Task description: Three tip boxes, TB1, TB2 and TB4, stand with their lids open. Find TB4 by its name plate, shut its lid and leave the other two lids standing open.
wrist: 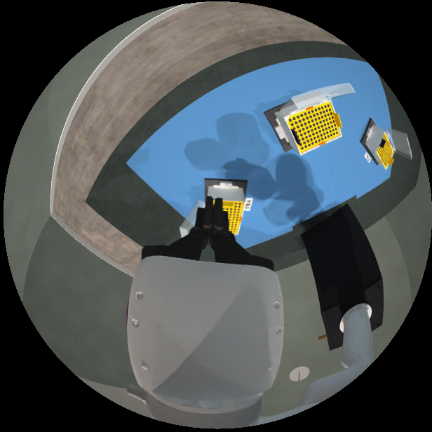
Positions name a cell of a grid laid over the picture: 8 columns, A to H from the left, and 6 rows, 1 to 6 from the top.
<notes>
In view: the gripper (D3) and a blue mat (E2).
</notes>
